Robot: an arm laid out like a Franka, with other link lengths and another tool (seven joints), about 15 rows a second.
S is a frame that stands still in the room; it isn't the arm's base.
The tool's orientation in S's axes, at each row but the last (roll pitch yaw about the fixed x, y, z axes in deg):
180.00, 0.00, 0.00
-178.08, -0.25, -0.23
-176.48, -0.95, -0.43
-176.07, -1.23, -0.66
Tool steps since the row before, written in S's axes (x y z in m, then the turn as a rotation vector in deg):
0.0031, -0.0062, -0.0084, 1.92, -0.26, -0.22
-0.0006, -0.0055, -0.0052, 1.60, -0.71, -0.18
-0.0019, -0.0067, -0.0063, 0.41, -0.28, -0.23
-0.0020, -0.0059, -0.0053, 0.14, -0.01, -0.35
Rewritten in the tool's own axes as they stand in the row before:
0.0031, 0.0062, 0.0084, 1.92, 0.26, 0.22
-0.0006, 0.0057, 0.0050, 1.60, 0.71, 0.16
-0.0020, 0.0071, 0.0058, 0.41, 0.29, 0.22
-0.0020, 0.0063, 0.0048, 0.13, 0.03, 0.35

